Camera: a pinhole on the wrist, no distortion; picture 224 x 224 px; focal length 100.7 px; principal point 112.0 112.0 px. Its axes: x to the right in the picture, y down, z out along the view. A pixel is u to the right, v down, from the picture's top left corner.
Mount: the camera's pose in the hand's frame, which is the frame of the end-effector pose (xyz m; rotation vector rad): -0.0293 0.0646 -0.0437 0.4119 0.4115 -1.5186
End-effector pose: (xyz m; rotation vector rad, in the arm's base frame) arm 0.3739 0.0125 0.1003 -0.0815 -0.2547 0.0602
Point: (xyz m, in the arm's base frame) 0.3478 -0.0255 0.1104
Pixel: 171 115
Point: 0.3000 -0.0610 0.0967
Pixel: 190 68
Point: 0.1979 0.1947 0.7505
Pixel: 40 118
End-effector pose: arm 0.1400 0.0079 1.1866 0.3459 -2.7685 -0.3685
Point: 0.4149 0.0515 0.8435
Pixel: 116 7
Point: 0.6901 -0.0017 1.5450
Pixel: behind the camera
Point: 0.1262 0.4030 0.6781
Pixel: 10 64
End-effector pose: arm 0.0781 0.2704 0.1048 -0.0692 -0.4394 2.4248
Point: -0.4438 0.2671 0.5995
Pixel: 32 212
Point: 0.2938 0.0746 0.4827
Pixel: 99 59
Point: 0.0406 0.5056 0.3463
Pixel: 158 179
